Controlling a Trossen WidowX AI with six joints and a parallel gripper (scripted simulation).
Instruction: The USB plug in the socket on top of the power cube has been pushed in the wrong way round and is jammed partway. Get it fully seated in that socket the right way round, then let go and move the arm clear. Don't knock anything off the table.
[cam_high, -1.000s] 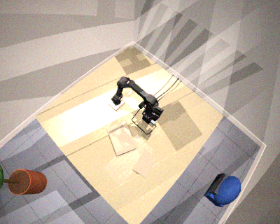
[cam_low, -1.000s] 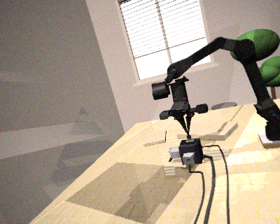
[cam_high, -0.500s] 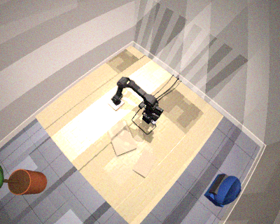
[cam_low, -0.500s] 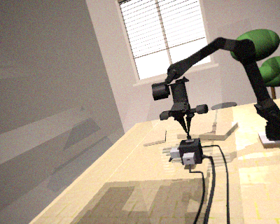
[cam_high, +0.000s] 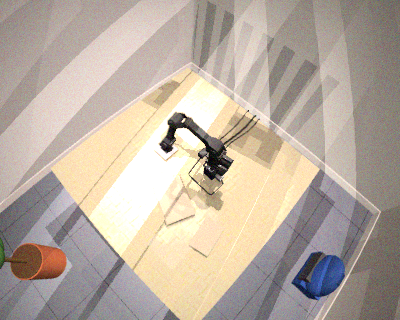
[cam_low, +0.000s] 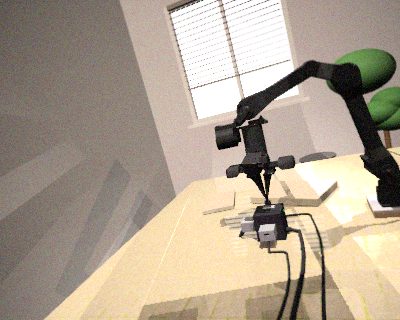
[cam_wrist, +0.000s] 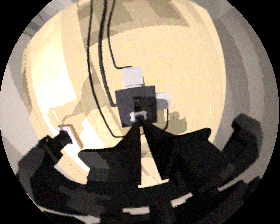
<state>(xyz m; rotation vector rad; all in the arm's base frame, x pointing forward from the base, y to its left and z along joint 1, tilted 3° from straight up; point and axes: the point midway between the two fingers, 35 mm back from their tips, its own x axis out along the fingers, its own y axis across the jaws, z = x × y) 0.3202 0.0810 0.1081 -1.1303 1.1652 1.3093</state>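
The USB plug is 2 cm below my gripper tip.
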